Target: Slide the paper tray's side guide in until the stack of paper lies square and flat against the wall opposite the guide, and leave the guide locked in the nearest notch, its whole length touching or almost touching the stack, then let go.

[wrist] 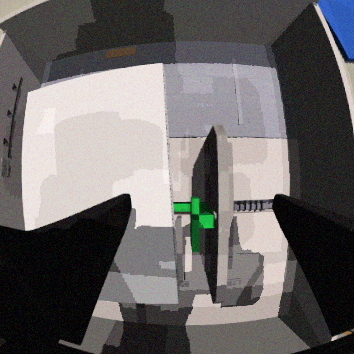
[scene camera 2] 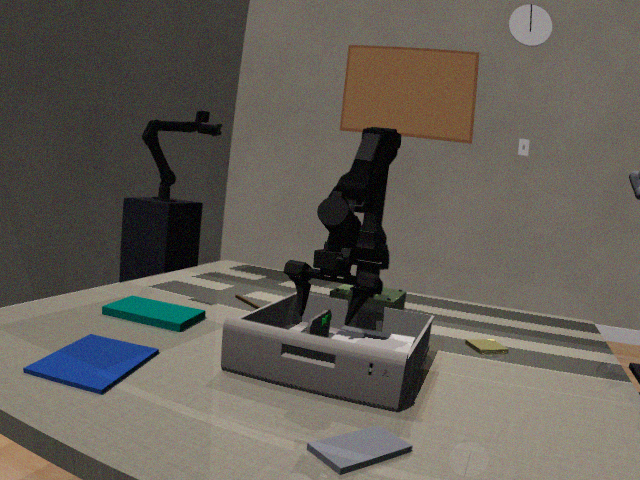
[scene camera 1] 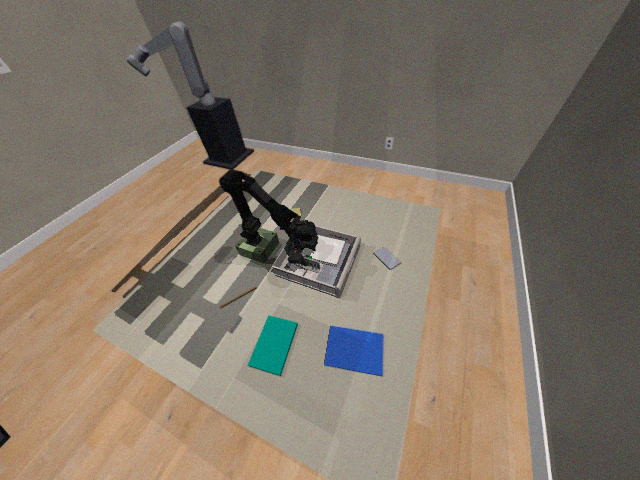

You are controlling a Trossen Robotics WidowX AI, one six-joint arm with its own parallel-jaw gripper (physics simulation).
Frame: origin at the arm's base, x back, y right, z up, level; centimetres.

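Seen in the pictures: gripper, between the fingertips: [wrist: 203, 201] [scene camera 2: 322, 320] [scene camera 1: 310, 258]; arm's base, origin of its link: [scene camera 1: 254, 240].
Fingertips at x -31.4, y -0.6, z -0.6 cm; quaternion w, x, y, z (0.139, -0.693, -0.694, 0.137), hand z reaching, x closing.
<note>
Offsets run from my fingertips to a thing's middle. "spot": to the spot under its first point.
The paper tray {dz -2.4, dx -1.9, dy -4.1 cm} [scene camera 1: 306, 284] [scene camera 2: 253, 351] [wrist: 315, 120] stands open-topped on the table. The white paper stack {dz -4.1, dx -0.7, dy -9.8 cm} [scene camera 1: 330, 250] [scene camera 2: 400, 341] [wrist: 95, 145] lies in it, on the left in the wrist view, looking slightly turned. The upright grey side guide {dz -2.8, dx +1.2, dy +0.1 cm} [scene camera 2: 316, 326] [wrist: 224, 200] stands right of the stack, with a strip of bare tray floor between them. Its green latch {dz -2.8, dx +1.2, dy -0.9 cm} [scene camera 2: 325, 319] [wrist: 195, 225] is on the stack side. A notched rack {spot: dz -6.3, dx +1.2, dy +5.8 cm} [wrist: 252, 205] runs right of the guide. My gripper [scene camera 1: 305, 261] [scene camera 2: 324, 321] [wrist: 203, 201] is open and empty, its fingertips inside the tray, apart on either side of the guide.
A teal slab {dz -6.3, dx -1.7, dy +38.8 cm} [scene camera 1: 273, 344] [scene camera 2: 153, 312] and a blue slab {dz -6.8, dx -31.4, dy +28.5 cm} [scene camera 1: 354, 350] [scene camera 2: 92, 362] lie beside the tray. A grey slab {dz -6.7, dx -32.5, dy -18.2 cm} [scene camera 1: 386, 257] [scene camera 2: 360, 448], a thin brown stick {dz -6.8, dx +24.4, dy +27.5 cm} [scene camera 1: 237, 297] and a yellow pad {dz -6.6, dx +26.4, dy -31.1 cm} [scene camera 2: 486, 346] also lie on the table. The tray walls surround the fingertips.
</note>
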